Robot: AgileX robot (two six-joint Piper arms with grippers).
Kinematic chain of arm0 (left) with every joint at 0, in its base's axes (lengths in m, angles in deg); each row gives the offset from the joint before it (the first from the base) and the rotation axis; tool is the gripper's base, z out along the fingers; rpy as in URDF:
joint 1: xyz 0 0 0.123 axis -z
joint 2: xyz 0 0 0 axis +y
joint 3: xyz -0.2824 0 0.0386 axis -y
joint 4: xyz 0.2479 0 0.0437 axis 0.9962 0 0.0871
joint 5: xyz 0 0 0 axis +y
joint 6: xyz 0.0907 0 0.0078 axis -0.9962 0 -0.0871
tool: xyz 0 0 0 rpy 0 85 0
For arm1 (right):
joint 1: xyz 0 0 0.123 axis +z
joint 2: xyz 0 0 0 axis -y
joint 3: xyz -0.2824 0 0.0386 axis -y
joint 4: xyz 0.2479 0 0.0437 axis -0.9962 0 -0.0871
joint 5: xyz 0 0 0 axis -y
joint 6: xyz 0.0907 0 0.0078 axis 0.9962 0 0.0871
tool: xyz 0 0 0 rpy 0 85 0
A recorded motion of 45 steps. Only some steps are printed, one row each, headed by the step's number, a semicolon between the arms.
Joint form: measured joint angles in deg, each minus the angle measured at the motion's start. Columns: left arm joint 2, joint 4, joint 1, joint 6, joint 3, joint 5; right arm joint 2, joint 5, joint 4, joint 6, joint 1, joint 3.
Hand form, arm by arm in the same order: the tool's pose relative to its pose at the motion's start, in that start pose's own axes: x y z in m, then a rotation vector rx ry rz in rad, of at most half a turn. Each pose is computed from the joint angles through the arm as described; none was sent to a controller.
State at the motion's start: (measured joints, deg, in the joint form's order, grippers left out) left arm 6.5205 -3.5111 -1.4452 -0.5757 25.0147 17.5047; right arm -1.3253 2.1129 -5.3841 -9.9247 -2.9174 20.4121
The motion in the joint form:
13: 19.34 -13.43 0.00 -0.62 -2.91 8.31; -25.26 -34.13 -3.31 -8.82 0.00 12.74
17: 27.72 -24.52 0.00 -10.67 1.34 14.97; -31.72 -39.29 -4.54 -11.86 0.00 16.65
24: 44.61 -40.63 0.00 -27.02 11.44 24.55; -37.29 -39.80 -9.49 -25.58 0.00 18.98
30: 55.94 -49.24 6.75 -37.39 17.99 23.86; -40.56 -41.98 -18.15 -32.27 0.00 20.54
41: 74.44 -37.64 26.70 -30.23 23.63 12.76; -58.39 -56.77 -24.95 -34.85 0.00 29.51
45: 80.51 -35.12 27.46 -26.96 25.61 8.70; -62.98 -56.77 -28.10 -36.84 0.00 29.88
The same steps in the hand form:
13: 0.0573 -0.0061 0.0546 0.0295 0.5269 -0.2314; 0.0362 0.0107 0.0608 -0.1902 0.7900 -0.0812
17: 0.0558 -0.0173 0.0737 0.1354 0.6893 -0.2613; 0.0403 0.0133 0.0781 -0.2489 0.9129 -0.1026
24: 0.0459 -0.0364 0.1241 0.3580 0.8687 -0.3006; 0.0465 0.0187 0.0962 -0.3862 0.9318 -0.2276
30: 0.0459 -0.0654 0.1640 0.5478 0.8853 -0.2674; 0.0489 0.0280 0.1055 -0.4836 0.9450 -0.1698
41: 0.1051 -0.1429 0.1950 0.6591 1.0660 -0.0426; 0.0819 0.0450 0.1467 -0.7069 1.2526 -0.0088
45: 0.1274 -0.1503 0.2128 0.5964 1.0927 -0.0335; 0.0992 0.0499 0.1558 -0.7430 1.2938 0.0432

